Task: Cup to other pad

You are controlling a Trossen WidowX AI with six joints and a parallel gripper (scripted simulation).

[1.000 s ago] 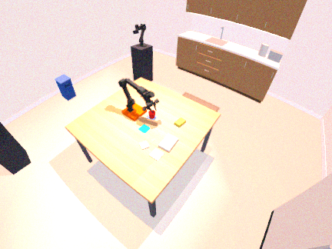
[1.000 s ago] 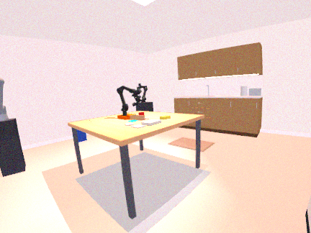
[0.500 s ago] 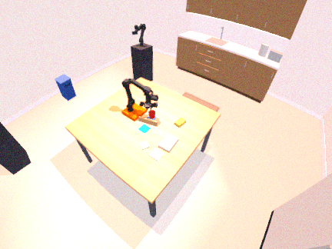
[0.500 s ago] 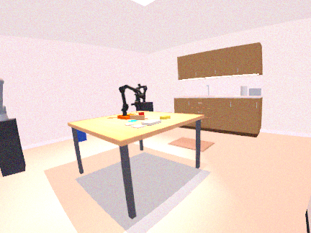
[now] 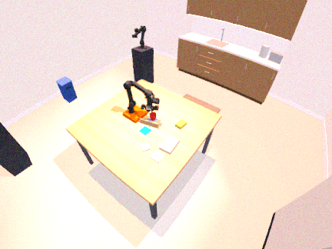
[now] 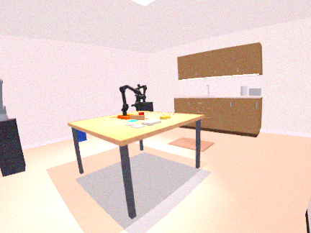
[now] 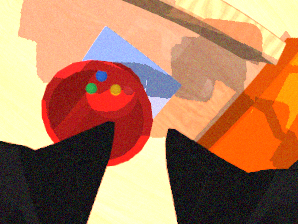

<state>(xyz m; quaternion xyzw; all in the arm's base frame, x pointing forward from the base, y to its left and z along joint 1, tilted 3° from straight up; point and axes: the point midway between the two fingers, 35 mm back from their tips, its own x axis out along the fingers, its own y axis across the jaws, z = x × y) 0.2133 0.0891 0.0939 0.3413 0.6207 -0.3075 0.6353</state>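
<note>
The red cup is 2 cm ahead of my gripper tip, 2 cm to the left of it and 5 cm below it. The rest, counted from my gripper tip: cyan pad (9 cm ahead, 16 cm to the right, 9 cm below).
</note>
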